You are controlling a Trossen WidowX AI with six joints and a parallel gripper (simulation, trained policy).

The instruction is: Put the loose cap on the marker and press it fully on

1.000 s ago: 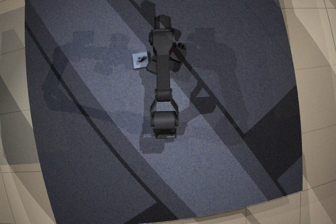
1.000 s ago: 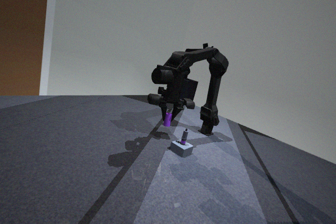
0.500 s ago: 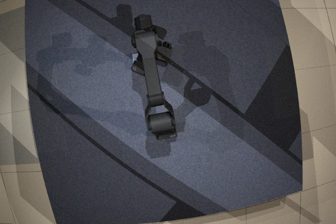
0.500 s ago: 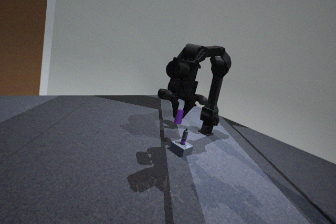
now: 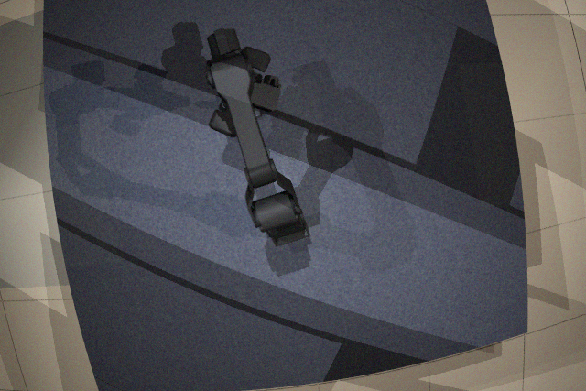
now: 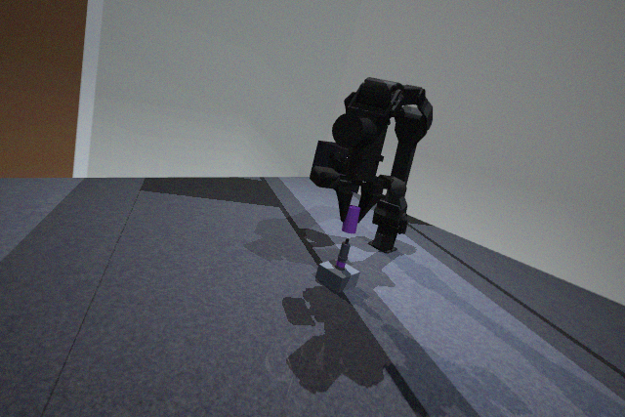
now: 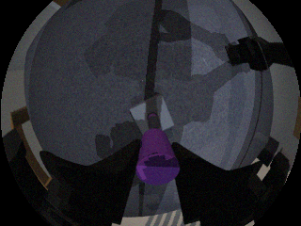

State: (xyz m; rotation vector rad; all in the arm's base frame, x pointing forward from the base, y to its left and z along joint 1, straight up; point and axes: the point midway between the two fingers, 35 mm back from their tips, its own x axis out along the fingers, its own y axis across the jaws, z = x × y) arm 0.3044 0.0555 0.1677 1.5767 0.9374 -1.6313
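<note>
Right now my gripper tip is 1 cm to the right of the grey holder block and 12 cm above it. From my gripper tip the other things lie so: purple cap 1 cm above.
</note>
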